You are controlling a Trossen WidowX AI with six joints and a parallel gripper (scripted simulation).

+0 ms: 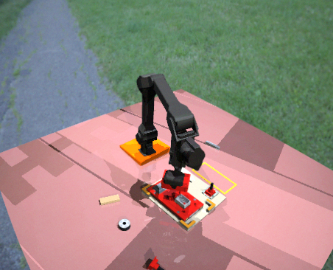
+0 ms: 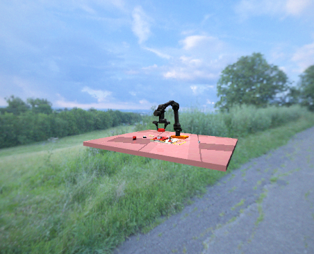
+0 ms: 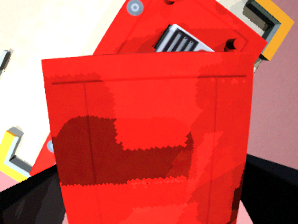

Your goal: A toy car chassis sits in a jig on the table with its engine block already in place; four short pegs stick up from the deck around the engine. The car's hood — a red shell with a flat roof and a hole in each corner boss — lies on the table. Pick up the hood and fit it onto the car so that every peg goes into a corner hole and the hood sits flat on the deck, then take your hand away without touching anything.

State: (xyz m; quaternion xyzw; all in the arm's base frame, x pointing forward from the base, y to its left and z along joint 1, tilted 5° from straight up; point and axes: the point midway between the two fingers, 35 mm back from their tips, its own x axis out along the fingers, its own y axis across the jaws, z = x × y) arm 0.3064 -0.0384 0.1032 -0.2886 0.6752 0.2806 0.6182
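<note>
The engine block is 8 cm below my gripper tip, 4 cm ahead of it and 2 cm to the left of it. From my gripper tip the other things lie so: red hood 1 cm above; grey bar 36 cm to the left, 20 cm behind, 10 cm below; wooden block 22 cm to the right, 11 cm behind, 10 cm below.
</note>
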